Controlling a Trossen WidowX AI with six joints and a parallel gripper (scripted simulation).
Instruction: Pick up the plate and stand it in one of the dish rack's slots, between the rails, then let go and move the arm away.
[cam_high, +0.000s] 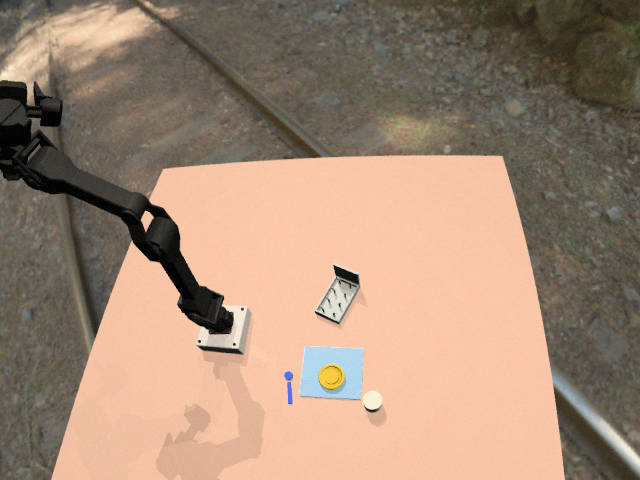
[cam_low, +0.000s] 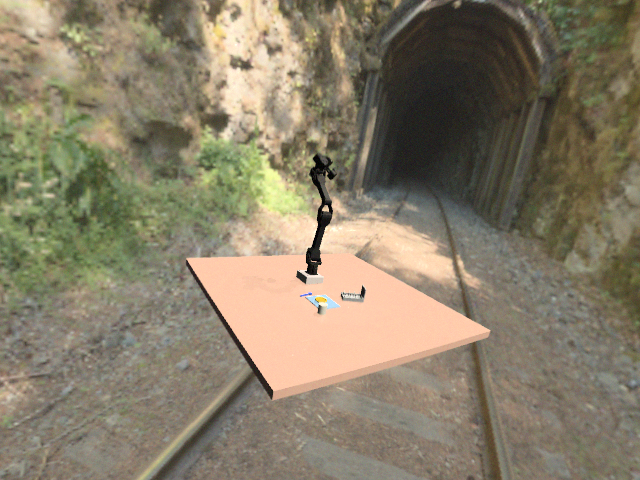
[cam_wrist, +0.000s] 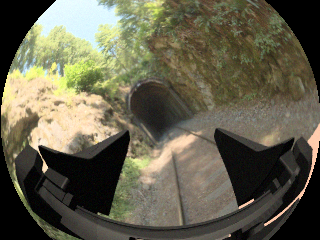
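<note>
Right now my gripper tip is 690 mm above the yellow plate, 550 mm short of it and 380 mm to the left of it. The rest, counted from my gripper tip: dish rack: 680 mm below, 570 mm ahead, 160 mm to the right; blue spoon: 700 mm below, 440 mm ahead, 390 mm to the right; light blue mat: 700 mm below, 550 mm ahead, 360 mm to the right.
</note>
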